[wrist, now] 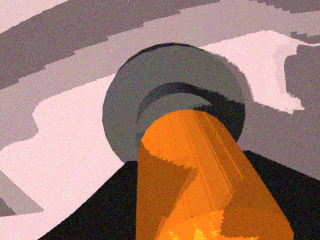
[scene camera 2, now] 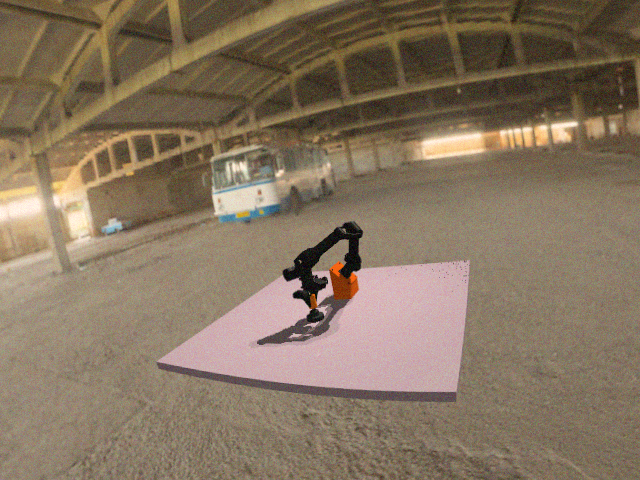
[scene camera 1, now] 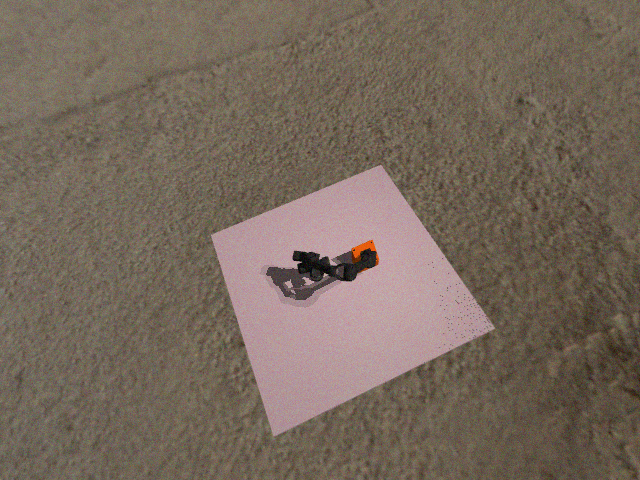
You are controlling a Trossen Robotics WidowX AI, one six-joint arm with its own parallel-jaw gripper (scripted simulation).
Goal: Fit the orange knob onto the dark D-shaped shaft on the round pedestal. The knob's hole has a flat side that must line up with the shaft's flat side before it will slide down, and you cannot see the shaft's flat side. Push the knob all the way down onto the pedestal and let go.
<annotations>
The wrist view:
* my gripper: 189,166
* orange knob: 191,172, held by my gripper
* round pedestal: 165,78
</annotations>
